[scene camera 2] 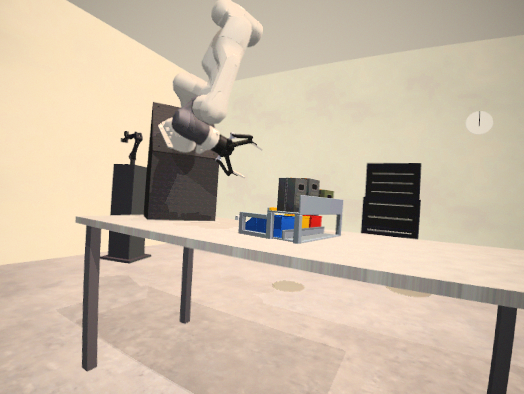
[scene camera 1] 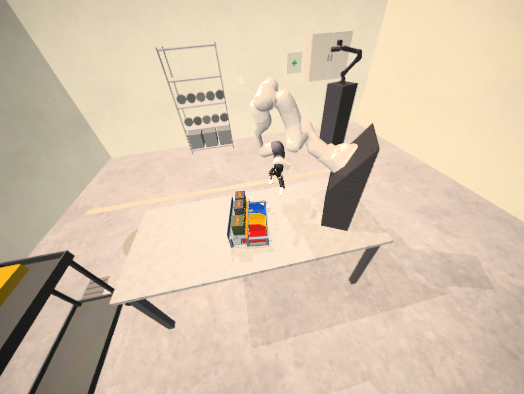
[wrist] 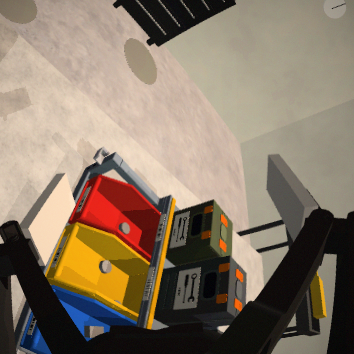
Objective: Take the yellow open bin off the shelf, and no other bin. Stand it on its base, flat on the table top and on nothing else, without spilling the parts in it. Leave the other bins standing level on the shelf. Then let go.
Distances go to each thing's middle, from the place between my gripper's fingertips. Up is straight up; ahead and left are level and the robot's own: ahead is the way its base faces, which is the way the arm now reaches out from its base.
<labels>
Now: hand 260 mm above the yellow open bin (wrist: 73,266), 170 mm short of it and 30 mm to the left of it. The rest, counted from my hand: red bin (wrist: 104,202) 260 mm below, 230 mm ahead, 60 mm to the left.
</labels>
